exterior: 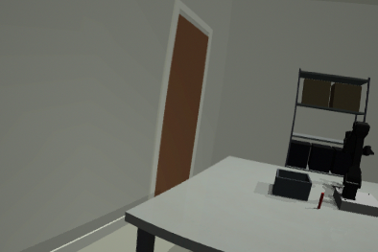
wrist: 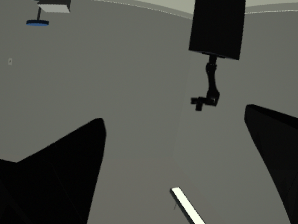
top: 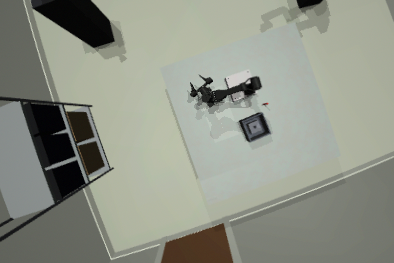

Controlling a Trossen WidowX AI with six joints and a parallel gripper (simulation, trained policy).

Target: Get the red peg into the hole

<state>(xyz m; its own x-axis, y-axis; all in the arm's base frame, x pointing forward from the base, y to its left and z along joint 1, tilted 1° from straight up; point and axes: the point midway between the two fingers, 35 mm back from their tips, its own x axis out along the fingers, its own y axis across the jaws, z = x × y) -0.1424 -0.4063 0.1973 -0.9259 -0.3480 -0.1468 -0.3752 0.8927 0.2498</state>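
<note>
My gripper tip is now 33 cm short of the red peg, 54 cm to the right of it and 20 cm above it. The rest, counted from my gripper tip: dark box: 49 cm ahead, 39 cm to the left, 21 cm below.
</note>
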